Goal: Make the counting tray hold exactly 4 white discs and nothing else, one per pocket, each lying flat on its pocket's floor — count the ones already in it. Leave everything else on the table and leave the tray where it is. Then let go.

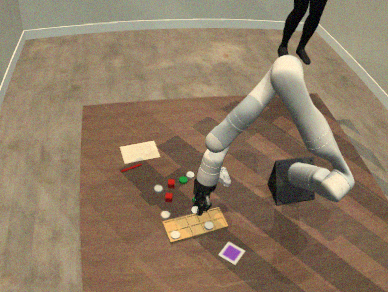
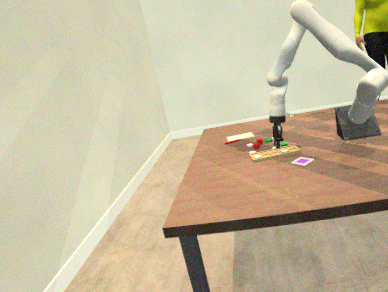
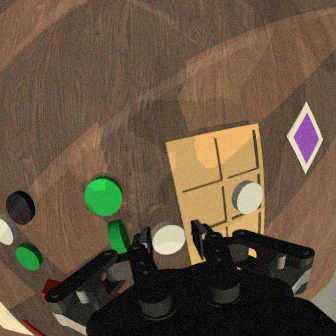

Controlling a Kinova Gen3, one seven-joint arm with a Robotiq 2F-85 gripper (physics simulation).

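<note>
The tan counting tray (image 1: 219, 216) (image 2: 295, 149) (image 3: 189, 162) holds a white disc (image 1: 175, 234) (image 2: 257, 157) in an end pocket and another white disc (image 1: 209, 225) (image 2: 284, 150) (image 3: 248, 197) further along the same row. My gripper (image 1: 201, 212) (image 2: 277, 146) (image 3: 170, 232) is low beside the tray's long edge, fingers partly open around a third white disc (image 1: 195, 210) (image 3: 168, 239). A narrow gap shows between that disc and the tray-side finger. Other white discs (image 1: 158, 188) (image 1: 165, 214) (image 1: 190, 174) lie on the table.
A green disc (image 3: 118, 236) is tilted beside the outer side of one finger, near another green disc (image 3: 103, 196). A black disc (image 3: 20, 207), red cubes (image 1: 171, 183) (image 1: 169, 197), a red pen (image 1: 131, 167), paper (image 1: 140, 152) and a purple-centred card (image 1: 232, 253) (image 2: 303, 161) (image 3: 306, 139) lie around.
</note>
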